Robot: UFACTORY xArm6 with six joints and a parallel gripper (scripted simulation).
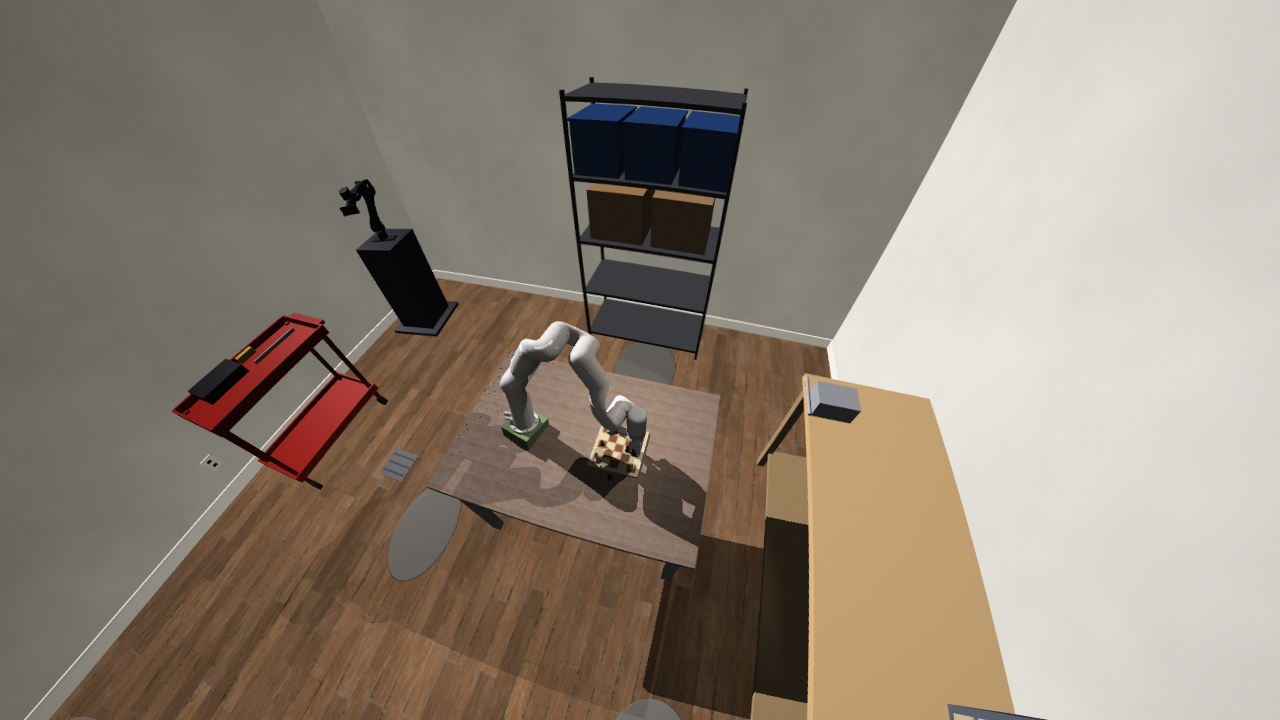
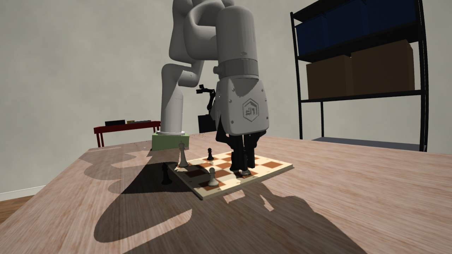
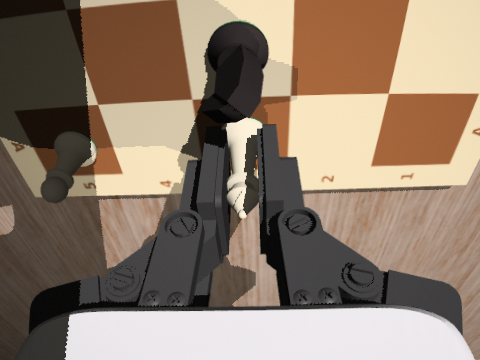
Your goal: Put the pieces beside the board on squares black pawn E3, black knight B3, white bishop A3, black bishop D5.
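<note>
My hand is 10 mm above the white rook. From my hand the other things lie so: chessboard 80 mm behind, 40 mm below, 10 mm to the left; white pawn 70 mm to the right, 20 mm below, 10 mm behind; tall black piece 40 mm behind, 20 mm below.
</note>
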